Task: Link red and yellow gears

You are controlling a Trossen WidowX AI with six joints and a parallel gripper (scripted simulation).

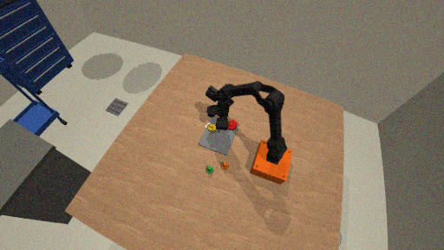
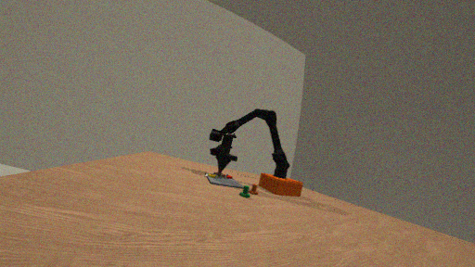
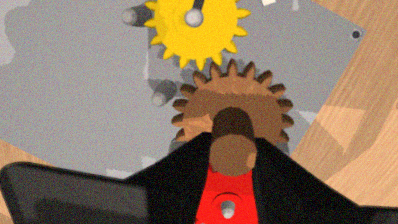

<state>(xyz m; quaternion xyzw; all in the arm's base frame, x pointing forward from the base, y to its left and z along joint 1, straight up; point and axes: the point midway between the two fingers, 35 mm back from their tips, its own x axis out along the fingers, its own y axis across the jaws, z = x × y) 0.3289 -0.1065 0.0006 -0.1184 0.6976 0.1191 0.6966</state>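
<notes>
The brown gear is 10 mm below my gripper tip. Also, from my gripper tip: red gear (50 mm behind, 30 mm below, 20 mm to the right); small orange gear (220 mm to the left, 110 mm behind, 30 mm below); yellow gear (40 mm to the left, 40 mm ahead, 30 mm below).
</notes>
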